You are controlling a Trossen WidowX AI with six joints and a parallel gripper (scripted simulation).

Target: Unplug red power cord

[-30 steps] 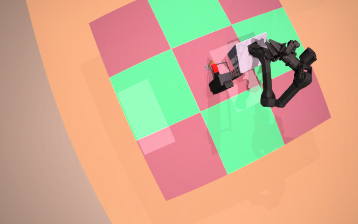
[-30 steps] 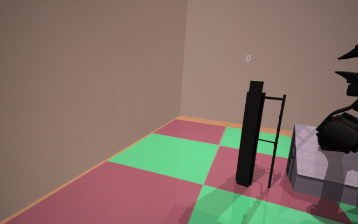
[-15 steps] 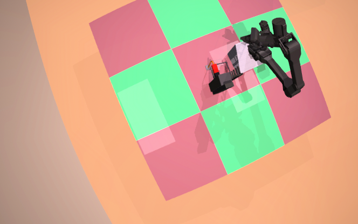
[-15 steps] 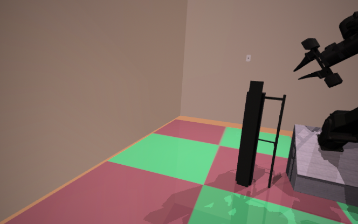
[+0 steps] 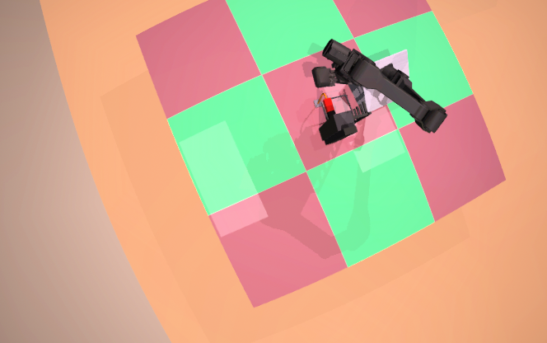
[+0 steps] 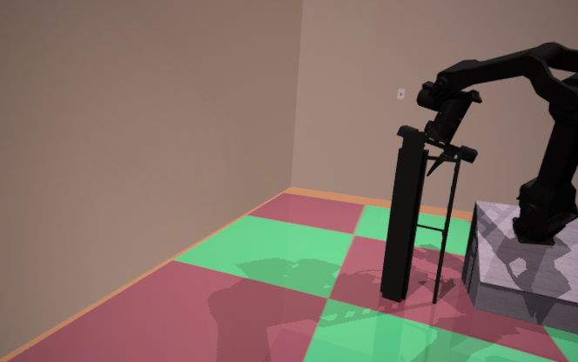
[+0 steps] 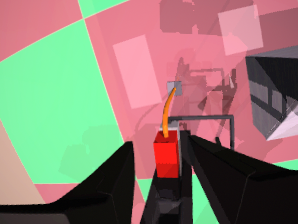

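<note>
Now: gripper tip 80 mm to the right of the red plug, 80 mm above it and 30 mm short of it. From my gripper tip the other things lie so: black upright column (170 mm to the left, 80 mm below, 50 mm ahead).
</note>
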